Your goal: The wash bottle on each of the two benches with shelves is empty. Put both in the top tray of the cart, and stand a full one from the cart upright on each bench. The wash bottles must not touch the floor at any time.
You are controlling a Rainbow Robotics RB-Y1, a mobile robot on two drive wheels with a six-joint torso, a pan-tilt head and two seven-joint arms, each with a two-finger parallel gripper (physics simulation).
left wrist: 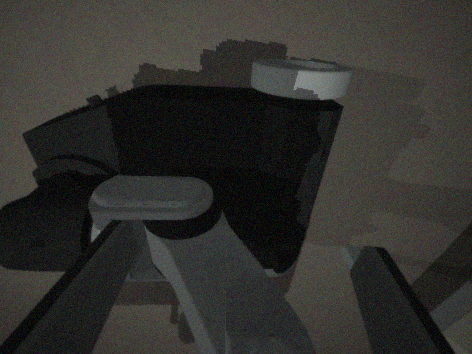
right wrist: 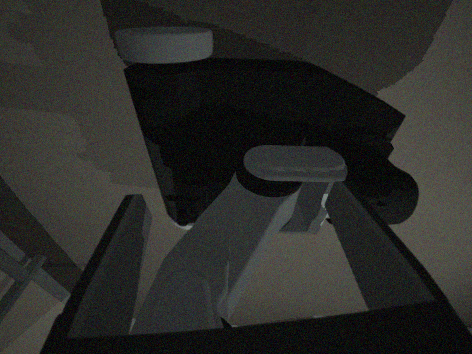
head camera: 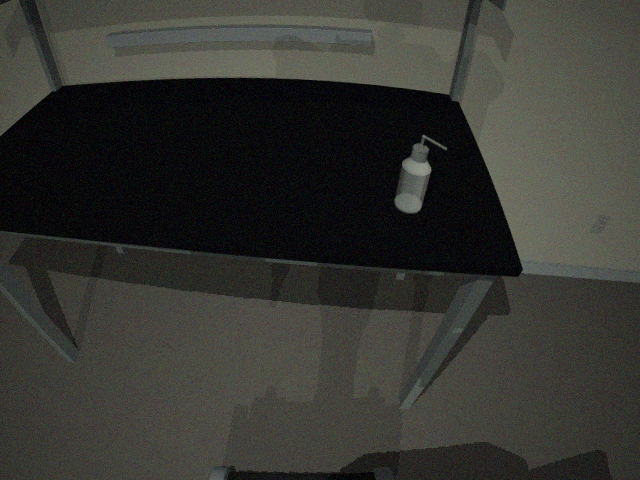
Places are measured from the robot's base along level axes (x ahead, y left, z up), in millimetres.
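Pixels of known places: left gripper, fingertip midpoint: [left wrist: 243, 246]; right gripper, fingertip midpoint: [right wrist: 240, 199].
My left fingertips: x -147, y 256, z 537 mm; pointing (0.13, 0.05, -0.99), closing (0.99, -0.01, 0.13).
Behind a point stands the place of what it marks.
A pale wash bottle [head camera: 414, 180] @(x 463, y -216, z 1001 mm) with a thin bent spout stands upright on the right part of the black bench top [head camera: 232, 165] @(x 619, y 164, z 914 mm). The spout points to the right. Its walls look translucent grey; I cannot make out any liquid in it. My left gripper [left wrist: 243, 246] @(x -147, y 256, z 537 mm) is open, with no object between its fingers. My right gripper [right wrist: 240, 199] @(x -159, y -242, z 535 mm) is open too and holds nothing. Both wrist views look down past the fingers at my own base and the floor; the bottle does not show in them. The cart and the other bench do not show in these frames.
Grey posts [head camera: 464, 51] @(x 1020, y -488, z 1095 mm) rise from the bench's back corners. A pale rail [head camera: 237, 35] @(x 1100, y 216, z 1083 mm) runs along the wall behind. A bench leg [head camera: 449, 335] @(x 346, y -383, z 598 mm) slants down at the front right. Dark floor [head camera: 279, 351] @(x 612, y 92, z 0 mm) lies in front. Grey bars [right wrist: 42, 282] @(x 1292, y 1258, z 66 mm) show at the right wrist view's left edge.
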